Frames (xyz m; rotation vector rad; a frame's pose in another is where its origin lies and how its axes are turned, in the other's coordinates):
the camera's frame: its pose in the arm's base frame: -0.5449 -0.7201 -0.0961 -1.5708 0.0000 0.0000
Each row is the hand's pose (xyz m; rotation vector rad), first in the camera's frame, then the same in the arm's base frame.
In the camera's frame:
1: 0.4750 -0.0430 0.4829 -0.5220 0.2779 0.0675
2: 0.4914 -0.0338 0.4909 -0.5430 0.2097 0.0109
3: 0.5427 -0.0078 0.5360 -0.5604 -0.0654 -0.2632
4: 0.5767 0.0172 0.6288 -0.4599 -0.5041 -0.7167
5: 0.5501 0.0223 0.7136 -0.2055 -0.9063 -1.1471
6: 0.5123 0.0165 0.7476 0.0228 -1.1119 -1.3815
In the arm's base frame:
1: -0.0699 -0.2372 -0.0531 -2.0799 0.2917 -0.1777
2: -0.0535 -0.2292 -0.0623 -2.1068 0.1869 -0.1685
3: -0.0022 -0.1841 -0.0883 -2.1196 -0.2791 -0.1680
4: 0.0318 -0.0913 -0.1133 -1.9106 -1.0168 -0.1771
5: 0.0052 -0.0065 -0.1184 -1.4526 -1.6314 -0.1913
6: -0.0326 0.0275 -0.1126 -1.0855 -1.9017 -0.2056

